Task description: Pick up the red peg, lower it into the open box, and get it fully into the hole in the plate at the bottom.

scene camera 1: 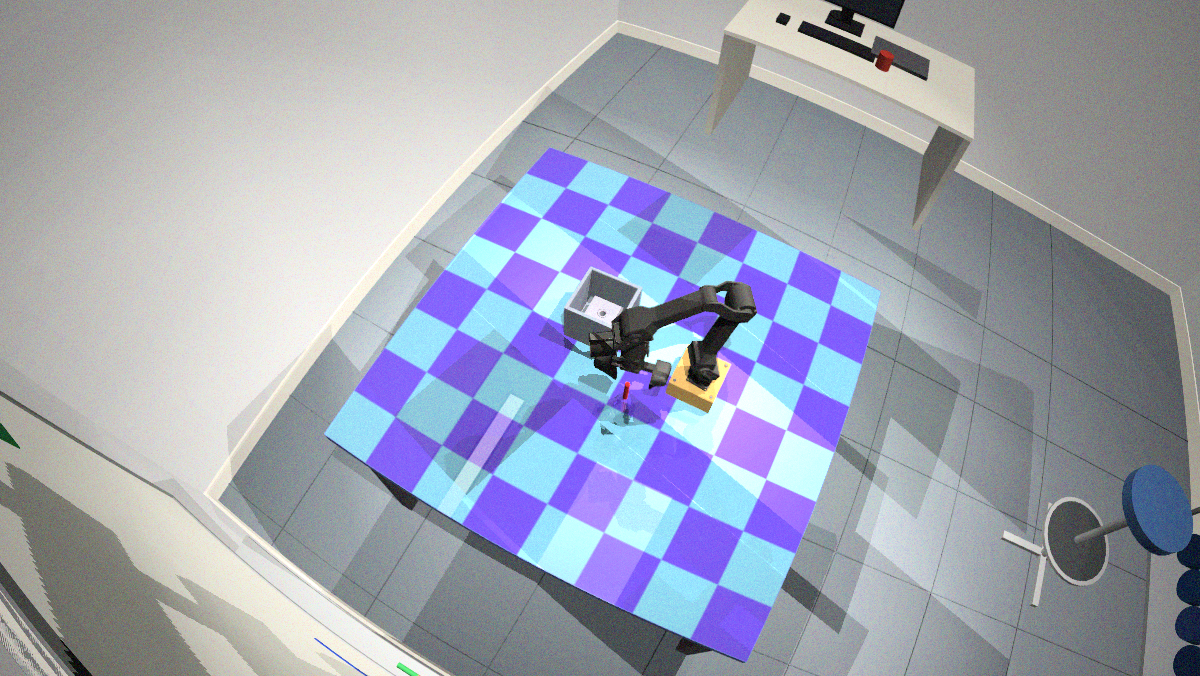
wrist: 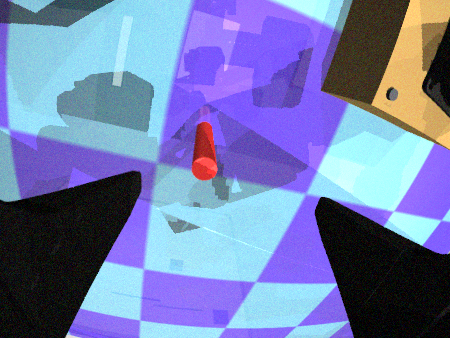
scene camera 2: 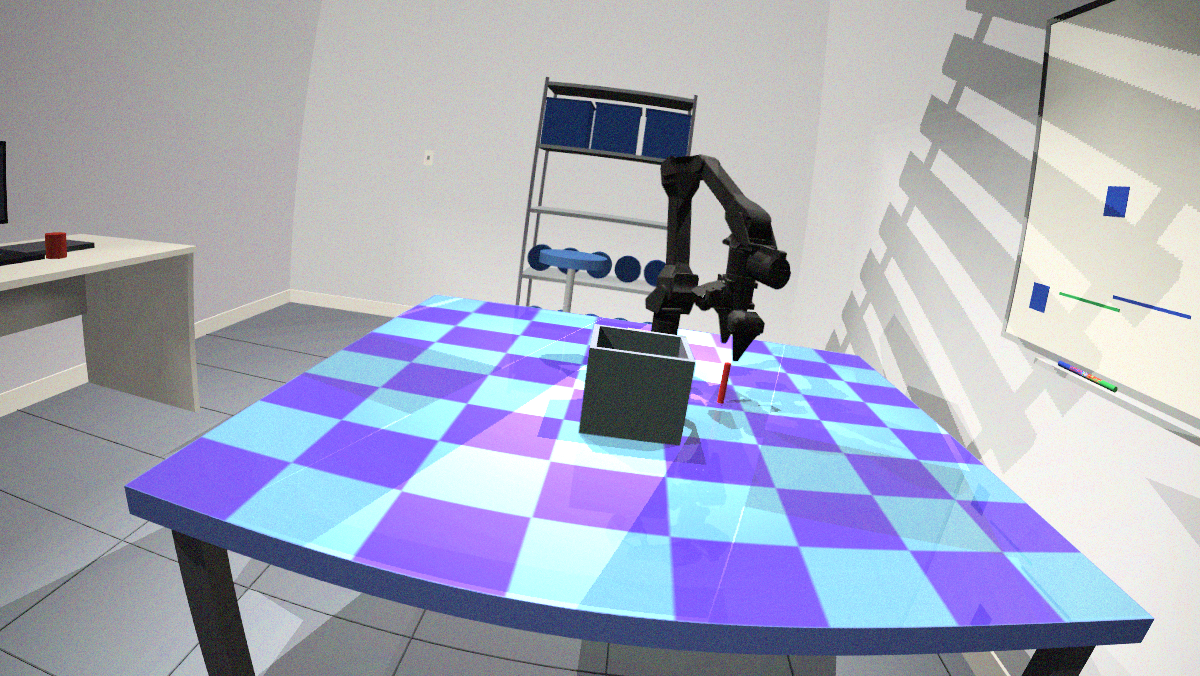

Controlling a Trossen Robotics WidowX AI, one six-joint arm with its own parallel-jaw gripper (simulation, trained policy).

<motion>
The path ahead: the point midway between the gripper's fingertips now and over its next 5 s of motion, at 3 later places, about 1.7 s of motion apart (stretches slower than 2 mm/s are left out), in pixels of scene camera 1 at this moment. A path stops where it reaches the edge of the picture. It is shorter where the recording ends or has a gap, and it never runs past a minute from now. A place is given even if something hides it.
The gripper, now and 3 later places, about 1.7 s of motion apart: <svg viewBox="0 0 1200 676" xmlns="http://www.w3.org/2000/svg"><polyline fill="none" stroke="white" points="632,383 609,389 602,315 603,308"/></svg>
</motion>
